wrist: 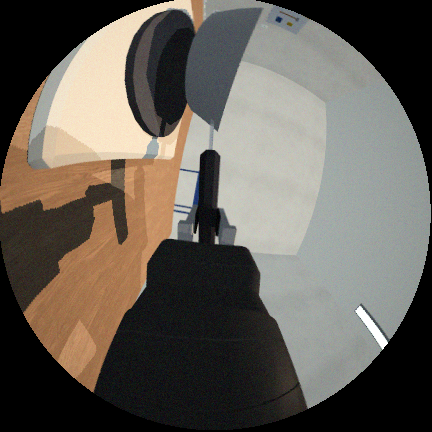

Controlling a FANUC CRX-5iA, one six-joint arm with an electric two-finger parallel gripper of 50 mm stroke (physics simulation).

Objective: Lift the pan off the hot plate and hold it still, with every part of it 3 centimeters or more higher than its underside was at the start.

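Frame: origin at the arm's base, x ahead, y left, z up, level; metres.
Seen in the pictures: gripper, fingertip midpoint: (207,214).
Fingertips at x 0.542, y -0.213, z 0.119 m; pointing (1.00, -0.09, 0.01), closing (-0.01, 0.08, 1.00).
Observation:
A point is followed by its place in that frame.
The grey pan (220,60) @(x 0.472, y -0.073, z 0.100 m) is at the top middle of the wrist view, with its flat underside facing the hot plate's dark round disc (142,75) @(x 0.476, y -0.086, z 0.044 m). The disc's top face and a dark shadow on it show beside the pan's underside, so the pan appears raised off it; the exact height cannot be told. The disc sits on a cream base (95,95). The pan's black handle (210,175) @(x 0.525, y -0.164, z 0.113 m) runs down to my gripper (207,214) @(x 0.542, y -0.213, z 0.119 m), which is shut on it, with a grey finger on each side. The pan's inside is hidden.
The wooden table top (115,280) @(x 0.511, y -0.361, z -0.026 m) fills the left side, with dark shadows of the arm and handle on it. Behind the handle are thin blue bars (189,171). A small panel (286,21) with blue and yellow marks is at the top right; a white strip (371,326) is lower right.

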